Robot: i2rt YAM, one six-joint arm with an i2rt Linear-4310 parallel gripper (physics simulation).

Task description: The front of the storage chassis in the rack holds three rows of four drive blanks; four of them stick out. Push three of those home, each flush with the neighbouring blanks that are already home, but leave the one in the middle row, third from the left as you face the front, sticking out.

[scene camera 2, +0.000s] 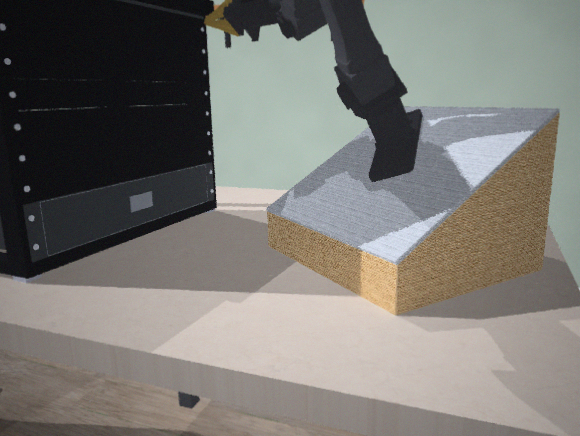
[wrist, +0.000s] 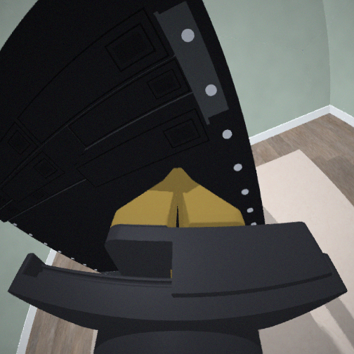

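The storage chassis is in the black rack. In the wrist view its right-hand drive blanks show one above another: an upper blank, a middle blank and a lower blank. More blanks show dimly at the left. The faces are very dark, and I cannot tell reliably which blanks stand proud. My gripper is shut, its yellow fingertips together. In the wrist view they appear just below the lower right blank; contact is not clear. In the scene view the fingertips are at the rack's right edge, high up.
A grey panel with a light label fills the rack's bottom slot. A wedge-shaped block with a grey sloping top stands on the table right of the rack. The arm reaches over the block. A green wall is behind.
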